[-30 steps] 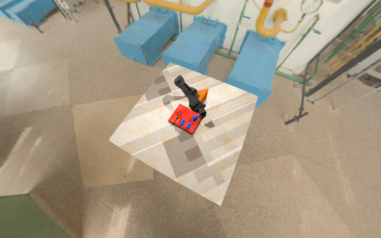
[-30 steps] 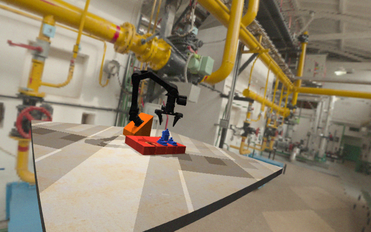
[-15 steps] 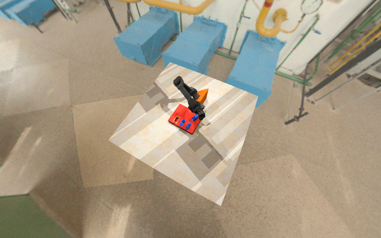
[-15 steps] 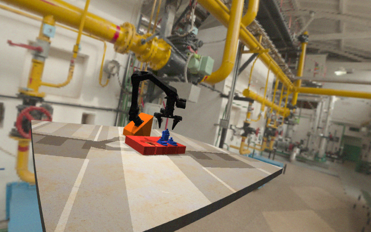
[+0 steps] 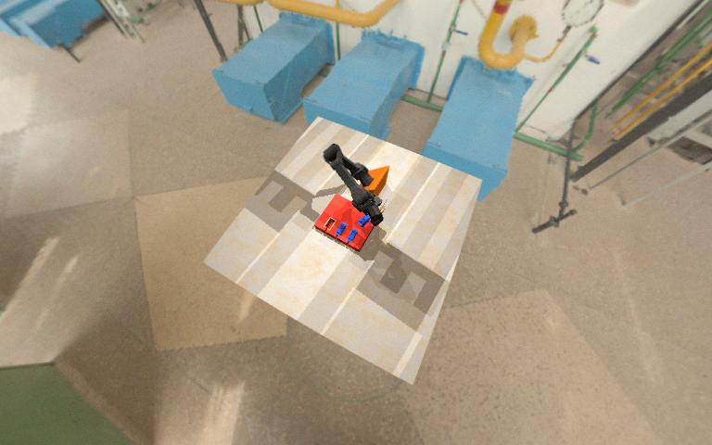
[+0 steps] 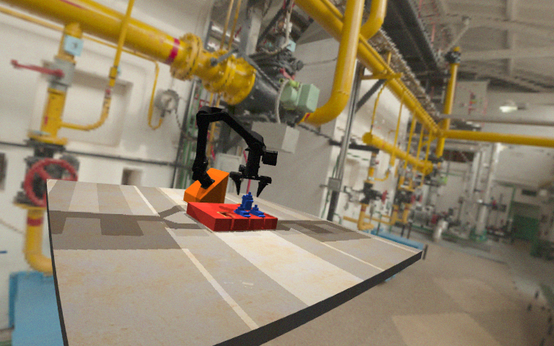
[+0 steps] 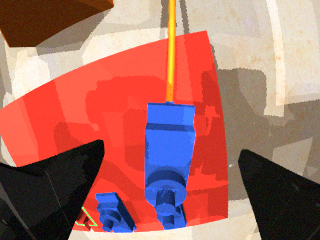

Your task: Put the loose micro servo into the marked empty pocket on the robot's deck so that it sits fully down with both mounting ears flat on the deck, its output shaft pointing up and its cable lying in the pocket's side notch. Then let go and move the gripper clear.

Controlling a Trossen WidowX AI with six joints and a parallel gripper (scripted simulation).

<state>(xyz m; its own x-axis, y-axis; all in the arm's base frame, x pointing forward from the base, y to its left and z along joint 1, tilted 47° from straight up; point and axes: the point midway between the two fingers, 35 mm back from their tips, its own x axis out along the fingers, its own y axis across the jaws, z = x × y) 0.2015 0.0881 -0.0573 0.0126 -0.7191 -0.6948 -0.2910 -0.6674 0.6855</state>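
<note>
Right now the red deck is 10 mm ahead of my gripper tip, 100 mm to the right of it and 80 mm below it.
</note>
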